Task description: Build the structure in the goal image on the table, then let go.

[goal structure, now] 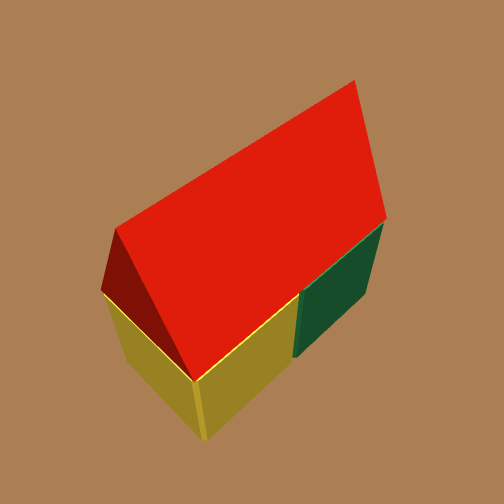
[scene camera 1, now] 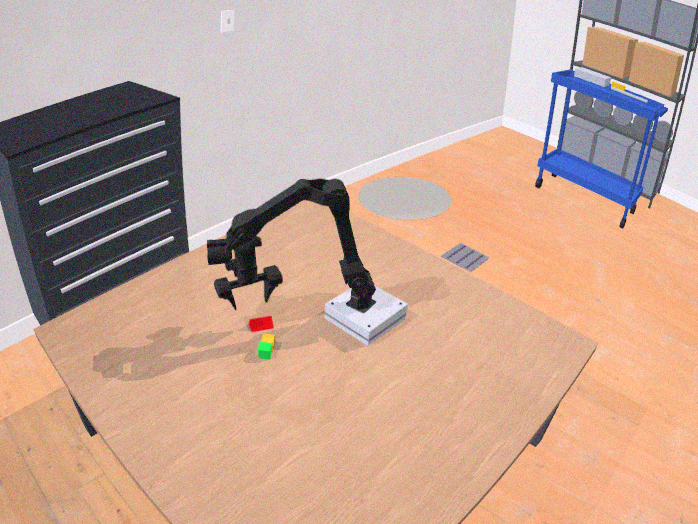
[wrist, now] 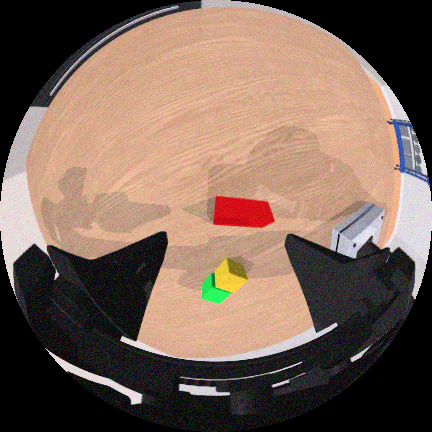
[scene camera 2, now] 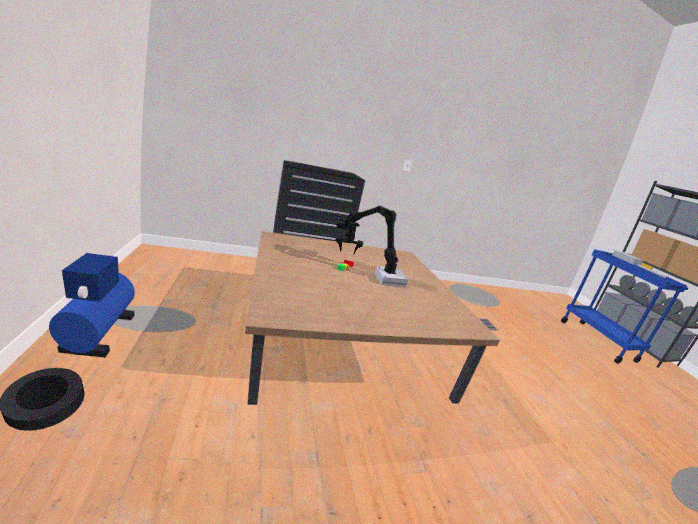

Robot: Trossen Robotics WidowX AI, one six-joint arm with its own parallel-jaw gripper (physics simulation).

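Frame: origin at the arm's base, x ahead, y left, z up, level; millimetres.
Where they show: gripper, between the fingertips: [scene camera 1: 250, 305] [wrist: 228, 239] [scene camera 2: 347, 253]; arm's base, origin of its link: [scene camera 1: 361, 303] [wrist: 362, 252] [scene camera 2: 389, 271].
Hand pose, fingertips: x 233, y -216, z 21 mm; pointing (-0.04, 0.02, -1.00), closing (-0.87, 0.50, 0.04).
Each offset is from my fingertips to the top centre of the thing. Level surfaces: height alone.
A red block @(dz -47, dx -16, dy +22 mm) [scene camera 1: 261, 323] [scene camera 2: 349, 263] [wrist: 242, 212], longer than it is wide, lies flat on the wooden table @(dz -77 mm) [scene camera 1: 349, 428] [scene camera 2: 338, 307] [wrist: 150, 90]. A yellow cube @(dz -44, dx +33, dy +94 mm) [scene camera 1: 268, 340] [wrist: 230, 276] and a green cube @(dz -44, dx +66, dy +110 mm) [scene camera 1: 264, 351] [scene camera 2: 341, 267] [wrist: 214, 292] sit close together on the table, apart from the red block. In scene camera 1 the green cube is in front and partly hides the yellow one; whether they touch is hard to tell. My gripper [scene camera 1: 251, 304] [scene camera 2: 349, 251] [wrist: 228, 239] is open and empty, pointing down above the table near the red block.
The arm's white base [scene camera 1: 366, 315] [scene camera 2: 390, 276] [wrist: 357, 230] stands on the table, right of the blocks. A dark drawer cabinet [scene camera 1: 112, 174] [scene camera 2: 319, 200] stands behind the table. A blue cart [scene camera 1: 589, 179] [scene camera 2: 608, 328] stands at the far right.
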